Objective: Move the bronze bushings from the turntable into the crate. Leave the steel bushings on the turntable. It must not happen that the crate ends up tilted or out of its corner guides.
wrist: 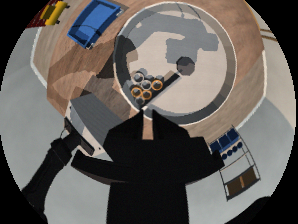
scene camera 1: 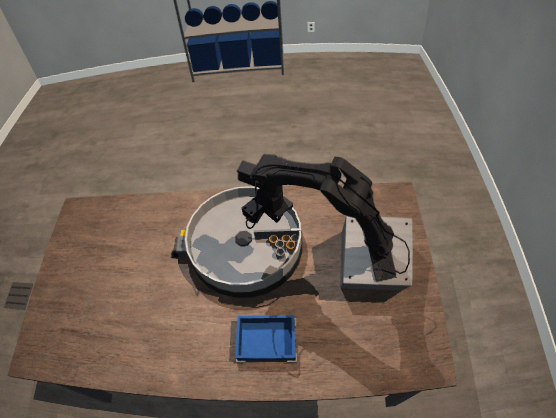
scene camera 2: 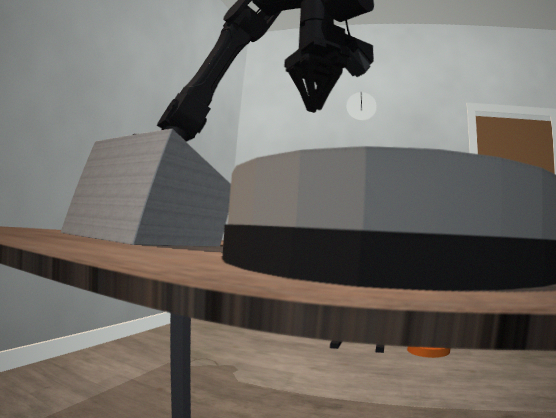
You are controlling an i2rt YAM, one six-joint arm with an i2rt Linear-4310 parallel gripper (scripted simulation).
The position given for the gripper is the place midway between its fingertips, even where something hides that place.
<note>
In view: the gripper [scene camera 2: 314, 110], a blue crate [scene camera 1: 272, 335] and a grey turntable [scene camera 1: 222, 246].
The gripper also shows in the wrist view [wrist: 147, 112]. The grey turntable is seen too in the wrist view [wrist: 159, 46].
</note>
